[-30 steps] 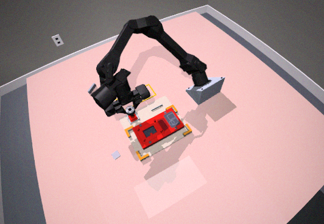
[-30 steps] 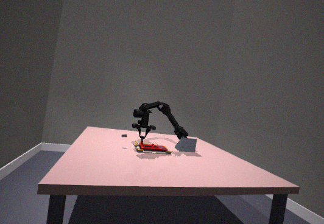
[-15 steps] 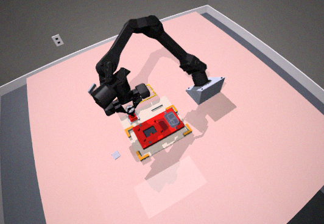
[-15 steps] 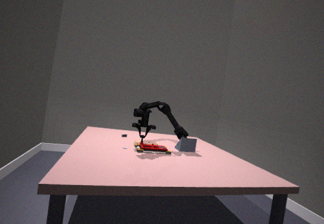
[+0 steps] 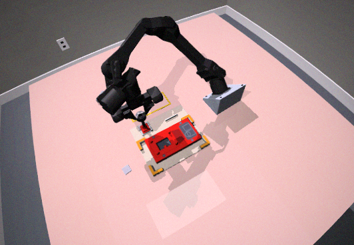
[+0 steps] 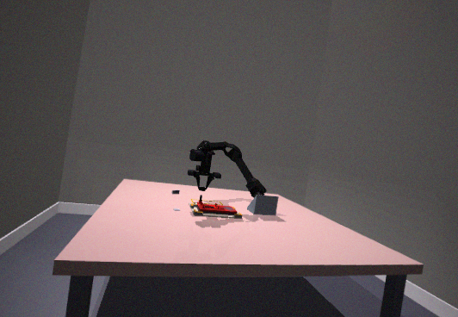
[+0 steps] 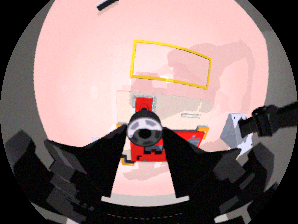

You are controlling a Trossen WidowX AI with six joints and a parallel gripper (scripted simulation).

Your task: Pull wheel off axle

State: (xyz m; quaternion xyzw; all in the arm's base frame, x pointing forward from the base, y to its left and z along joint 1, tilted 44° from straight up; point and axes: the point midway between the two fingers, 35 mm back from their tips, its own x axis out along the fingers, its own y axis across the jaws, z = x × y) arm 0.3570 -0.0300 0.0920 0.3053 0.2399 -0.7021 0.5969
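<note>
Right now my gripper tip is 60 mm above the dark axle. The rest, counted from my gripper tip: dark bar 290 mm to the right, 90 mm below, 80 mm ahead; then black wheel right at my gripper tip; then grey plate 160 mm ahead, 100 mm to the left, 100 mm below.
</note>
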